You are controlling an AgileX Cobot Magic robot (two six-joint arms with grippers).
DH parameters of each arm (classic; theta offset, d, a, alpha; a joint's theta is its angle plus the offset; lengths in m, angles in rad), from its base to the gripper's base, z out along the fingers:
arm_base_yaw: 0 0.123 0 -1.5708
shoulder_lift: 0.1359 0 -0.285 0
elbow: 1.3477 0 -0.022 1.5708
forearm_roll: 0 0.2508 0 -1.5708
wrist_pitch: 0 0 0.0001 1.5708
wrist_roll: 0 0.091 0 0
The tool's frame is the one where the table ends.
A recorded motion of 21 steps. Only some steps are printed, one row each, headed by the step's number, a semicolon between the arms.
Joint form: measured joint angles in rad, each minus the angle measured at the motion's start. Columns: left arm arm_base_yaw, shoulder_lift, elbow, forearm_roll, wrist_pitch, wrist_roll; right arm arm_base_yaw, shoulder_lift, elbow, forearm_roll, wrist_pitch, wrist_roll.
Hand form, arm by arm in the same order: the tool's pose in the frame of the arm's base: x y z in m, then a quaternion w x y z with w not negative. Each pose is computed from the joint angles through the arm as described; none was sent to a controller.
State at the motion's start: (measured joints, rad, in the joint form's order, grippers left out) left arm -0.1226 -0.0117 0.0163 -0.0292 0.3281 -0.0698; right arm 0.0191 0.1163 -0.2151 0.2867 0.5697 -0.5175
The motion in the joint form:
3: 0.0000 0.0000 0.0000 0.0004 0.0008 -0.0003; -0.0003 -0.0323 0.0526 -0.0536 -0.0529 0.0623
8: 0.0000 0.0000 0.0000 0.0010 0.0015 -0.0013; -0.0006 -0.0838 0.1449 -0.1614 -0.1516 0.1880
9: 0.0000 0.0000 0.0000 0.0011 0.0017 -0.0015; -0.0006 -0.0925 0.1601 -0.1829 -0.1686 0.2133
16: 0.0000 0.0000 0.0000 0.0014 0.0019 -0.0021; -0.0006 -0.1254 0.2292 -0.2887 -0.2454 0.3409
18: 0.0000 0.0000 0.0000 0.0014 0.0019 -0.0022; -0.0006 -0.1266 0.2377 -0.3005 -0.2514 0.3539
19: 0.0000 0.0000 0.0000 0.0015 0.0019 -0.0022; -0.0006 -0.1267 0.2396 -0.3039 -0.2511 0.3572
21: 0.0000 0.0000 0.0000 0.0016 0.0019 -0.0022; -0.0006 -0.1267 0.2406 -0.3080 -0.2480 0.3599
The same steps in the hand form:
3: 0.0530 -0.0074 0.1787 0.61082 0.01281 0.78847 -0.07114; 0.0506 0.0114 0.2180 0.57810 -0.14259 0.80315 -0.02063
8: 0.0530 -0.0074 0.1786 0.61053 0.01259 0.78869 -0.07117; 0.0521 0.0056 0.1977 0.59632 -0.10840 0.79447 -0.03830
9: 0.0530 -0.0074 0.1786 0.61045 0.01254 0.78875 -0.07119; 0.0523 0.0047 0.1945 0.59991 -0.10260 0.79241 -0.04095
16: 0.0530 -0.0074 0.1786 0.61036 0.01239 0.78881 -0.07124; 0.0537 0.0009 0.1796 0.61455 -0.07723 0.78352 -0.04952
18: 0.0530 -0.0074 0.1786 0.61036 0.01235 0.78881 -0.07127; 0.0540 0.0006 0.1774 0.61398 -0.07544 0.78409 -0.05038
19: 0.0530 -0.0074 0.1786 0.61036 0.01238 0.78881 -0.07123; 0.0540 0.0005 0.1767 0.61313 -0.07515 0.78476 -0.05071
21: 0.0530 -0.0074 0.1786 0.61037 0.01241 0.78881 -0.07118; 0.0540 0.0004 0.1761 0.61145 -0.07532 0.78600 -0.05148

